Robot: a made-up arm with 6 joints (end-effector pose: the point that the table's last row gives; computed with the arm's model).
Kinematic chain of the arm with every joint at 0, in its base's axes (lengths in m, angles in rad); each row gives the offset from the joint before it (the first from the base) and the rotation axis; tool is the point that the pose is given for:
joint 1: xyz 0 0 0.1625 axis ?
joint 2: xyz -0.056 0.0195 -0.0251 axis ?
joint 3: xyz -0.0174 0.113 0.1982 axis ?
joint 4: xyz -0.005 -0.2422 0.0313 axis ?
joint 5: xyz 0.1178 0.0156 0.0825 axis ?
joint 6: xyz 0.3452 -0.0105 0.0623 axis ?
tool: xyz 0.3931 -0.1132 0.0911
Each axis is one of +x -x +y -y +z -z.
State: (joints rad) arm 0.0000 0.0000 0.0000 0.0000 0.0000 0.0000
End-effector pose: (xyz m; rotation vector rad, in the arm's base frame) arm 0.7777 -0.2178 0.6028 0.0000 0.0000 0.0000
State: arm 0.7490 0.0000 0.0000 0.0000 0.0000 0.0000
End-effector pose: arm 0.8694 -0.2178 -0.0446 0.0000 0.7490 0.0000
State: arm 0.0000 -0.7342 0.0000 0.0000 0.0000 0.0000
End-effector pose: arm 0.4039 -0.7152 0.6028 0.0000 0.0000 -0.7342
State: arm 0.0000 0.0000 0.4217 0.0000 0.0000 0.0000
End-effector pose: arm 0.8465 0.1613 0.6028 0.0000 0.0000 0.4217
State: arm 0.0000 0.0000 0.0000 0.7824 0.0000 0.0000
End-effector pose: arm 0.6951 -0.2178 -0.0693 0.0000 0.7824 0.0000
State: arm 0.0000 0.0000 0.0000 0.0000 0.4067 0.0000
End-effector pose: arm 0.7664 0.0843 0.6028 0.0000 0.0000 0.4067
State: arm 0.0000 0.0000 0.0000 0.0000 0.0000 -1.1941
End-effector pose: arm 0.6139 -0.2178 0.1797 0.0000 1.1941 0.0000
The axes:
joint 1: +y
joint 2: +z
joint 3: +z
joint 4: +y
joint 5: +z
joint 6: -y

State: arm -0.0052 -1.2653 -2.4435 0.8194 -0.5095 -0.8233
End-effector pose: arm 0.0860 0.8355 -0.1636 -1.7027 0.4937 1.4008
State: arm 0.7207 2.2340 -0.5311 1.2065 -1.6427 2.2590
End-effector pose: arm 0.2758 0.3224 0.3867 -0.0495 -1.4526 1.3356
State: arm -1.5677 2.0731 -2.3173 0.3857 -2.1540 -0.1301
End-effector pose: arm -0.5262 -0.7355 -0.4659 1.5165 -0.3938 -1.8774
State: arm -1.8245 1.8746 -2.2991 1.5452 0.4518 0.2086
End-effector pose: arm 0.5464 -0.1923 0.4402 0.4068 -0.5687 0.4547
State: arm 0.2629 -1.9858 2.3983 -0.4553 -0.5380 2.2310
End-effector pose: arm 0.2489 -0.3730 0.7161 -0.0642 -2.3610 -0.3009
